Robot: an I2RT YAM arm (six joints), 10 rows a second.
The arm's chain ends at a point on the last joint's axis. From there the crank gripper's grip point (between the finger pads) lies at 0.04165 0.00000 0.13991 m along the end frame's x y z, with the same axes.
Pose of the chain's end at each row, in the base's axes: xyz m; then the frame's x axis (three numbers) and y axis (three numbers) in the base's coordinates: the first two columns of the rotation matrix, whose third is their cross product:
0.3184 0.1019 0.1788 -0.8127 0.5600 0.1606 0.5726 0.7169 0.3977
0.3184 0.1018 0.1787 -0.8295 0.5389 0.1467 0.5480 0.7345 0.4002
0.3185 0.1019 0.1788 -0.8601 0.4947 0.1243 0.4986 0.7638 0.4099
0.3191 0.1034 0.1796 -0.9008 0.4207 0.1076 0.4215 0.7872 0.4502
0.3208 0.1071 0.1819 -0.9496 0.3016 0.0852 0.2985 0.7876 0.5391
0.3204 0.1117 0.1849 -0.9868 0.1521 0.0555 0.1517 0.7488 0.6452
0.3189 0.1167 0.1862 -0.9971 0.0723 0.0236 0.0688 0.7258 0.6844
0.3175 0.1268 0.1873 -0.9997 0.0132 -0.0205 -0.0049 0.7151 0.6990
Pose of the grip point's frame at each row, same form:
0.2996 0.1833 0.0591 -0.8127 0.5600 0.1606 0.5726 0.7169 0.3977
0.2989 0.1819 0.0582 -0.8295 0.5389 0.1467 0.5480 0.7345 0.4002
0.2978 0.1805 0.0576 -0.8601 0.4947 0.1243 0.4986 0.7638 0.4099
0.2962 0.1840 0.0601 -0.9008 0.4207 0.1076 0.4215 0.7872 0.4502
0.2946 0.1948 0.0682 -0.9496 0.3016 0.0852 0.2985 0.7876 0.5391
0.2872 0.2083 0.0806 -0.9868 0.1521 0.0555 0.1517 0.7488 0.6452
0.2819 0.2154 0.0852 -0.9971 0.0723 0.0236 0.0688 0.7258 0.6844
0.2792 0.2251 0.0864 -0.9997 0.0132 -0.0205 -0.0049 0.7151 0.6990

